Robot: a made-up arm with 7 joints. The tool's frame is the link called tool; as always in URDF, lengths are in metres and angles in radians.
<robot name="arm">
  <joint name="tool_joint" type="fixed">
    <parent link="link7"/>
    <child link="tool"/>
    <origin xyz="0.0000 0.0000 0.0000" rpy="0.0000 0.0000 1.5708"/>
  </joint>
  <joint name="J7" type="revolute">
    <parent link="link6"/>
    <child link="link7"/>
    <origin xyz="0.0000 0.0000 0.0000" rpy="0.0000 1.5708 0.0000"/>
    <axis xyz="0 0 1"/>
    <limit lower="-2.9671" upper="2.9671" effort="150" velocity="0.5"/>
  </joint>
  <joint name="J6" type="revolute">
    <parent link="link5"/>
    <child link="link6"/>
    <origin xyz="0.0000 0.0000 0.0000" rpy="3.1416 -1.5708 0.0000"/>
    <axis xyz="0 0 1"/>
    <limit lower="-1.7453" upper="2.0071" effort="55" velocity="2.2"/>
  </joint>
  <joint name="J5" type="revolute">
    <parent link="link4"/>
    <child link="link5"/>
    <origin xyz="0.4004 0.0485 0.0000" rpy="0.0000 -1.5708 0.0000"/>
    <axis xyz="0 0 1"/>
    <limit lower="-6.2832" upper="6.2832" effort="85" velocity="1.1"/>
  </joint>
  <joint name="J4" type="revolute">
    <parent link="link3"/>
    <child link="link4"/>
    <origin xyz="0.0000 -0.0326 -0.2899" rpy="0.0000 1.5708 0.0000"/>
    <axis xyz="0 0 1"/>
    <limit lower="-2.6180" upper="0.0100" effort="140" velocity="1.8"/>
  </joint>
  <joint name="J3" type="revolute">
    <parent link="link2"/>
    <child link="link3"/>
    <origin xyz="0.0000 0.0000 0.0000" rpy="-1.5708 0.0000 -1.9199"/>
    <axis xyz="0 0 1"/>
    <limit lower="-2.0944" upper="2.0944" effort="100" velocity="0.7"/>
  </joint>
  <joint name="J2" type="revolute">
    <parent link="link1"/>
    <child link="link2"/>
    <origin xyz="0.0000 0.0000 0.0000" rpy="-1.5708 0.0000 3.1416"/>
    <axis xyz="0 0 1"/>
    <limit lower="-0.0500" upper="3.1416" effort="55" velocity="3.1"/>
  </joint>
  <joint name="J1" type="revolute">
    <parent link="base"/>
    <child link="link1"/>
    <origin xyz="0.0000 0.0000 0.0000" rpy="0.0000 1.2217 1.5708"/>
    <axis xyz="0 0 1"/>
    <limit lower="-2.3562" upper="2.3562" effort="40" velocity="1.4"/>
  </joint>
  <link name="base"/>
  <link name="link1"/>
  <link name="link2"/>
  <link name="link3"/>
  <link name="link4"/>
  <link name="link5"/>
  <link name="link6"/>
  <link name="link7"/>
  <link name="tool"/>
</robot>
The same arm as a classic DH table. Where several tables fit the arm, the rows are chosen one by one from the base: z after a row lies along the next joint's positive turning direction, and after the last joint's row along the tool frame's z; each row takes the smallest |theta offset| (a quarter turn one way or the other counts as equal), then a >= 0, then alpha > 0; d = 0 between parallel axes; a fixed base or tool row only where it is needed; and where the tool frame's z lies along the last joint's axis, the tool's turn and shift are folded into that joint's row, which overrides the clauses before.
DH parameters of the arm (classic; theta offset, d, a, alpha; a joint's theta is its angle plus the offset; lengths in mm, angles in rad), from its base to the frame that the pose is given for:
base (fixed): 0 0 0 -1.2218
J1: 1.5708 0 0 1.5708
J2: 1.2218 0 0 -1.5708
J3: -1.5708 -289.9 32.6 -1.5708
J4: 0 0 -48.5 1.5708
J5: 0 -400.4 0 -1.5708
J6: 0 0 0 1.5708
J7: 0 0 0 0
Joint limits (rad, base to tool): -2.3562..2.3562 -0.05..3.1416 -2.0944..2.0944 -2.618..0.01 -6.2832..6.2832 -1.7453..2.0071 -2.9671..2.9671

